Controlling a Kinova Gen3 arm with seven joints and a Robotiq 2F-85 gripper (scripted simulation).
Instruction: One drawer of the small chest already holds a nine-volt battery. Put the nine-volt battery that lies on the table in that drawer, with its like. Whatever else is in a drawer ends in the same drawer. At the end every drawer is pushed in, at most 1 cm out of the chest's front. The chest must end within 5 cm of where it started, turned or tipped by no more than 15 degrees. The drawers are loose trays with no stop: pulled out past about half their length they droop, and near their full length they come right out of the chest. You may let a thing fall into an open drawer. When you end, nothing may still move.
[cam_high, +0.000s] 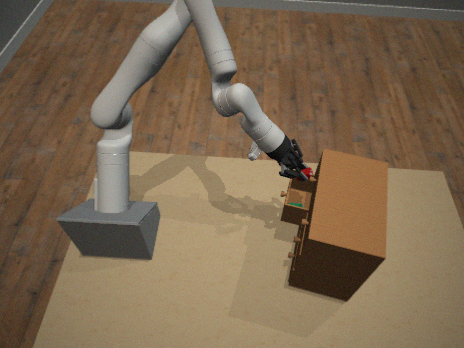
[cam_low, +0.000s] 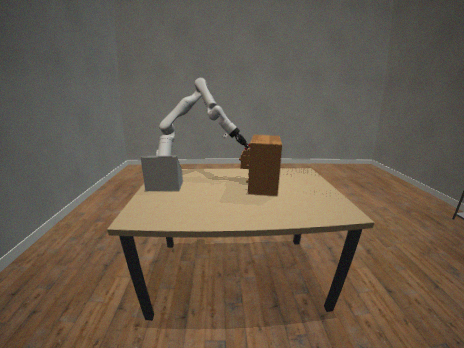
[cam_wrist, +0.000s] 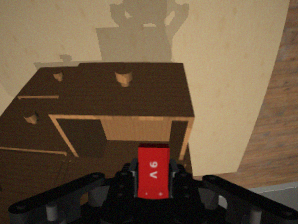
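The red nine-volt battery lies 10 mm ahead of my hand. Round my hand: green nine-volt battery 10 mm ahead, 50 mm to the right, 120 mm below.
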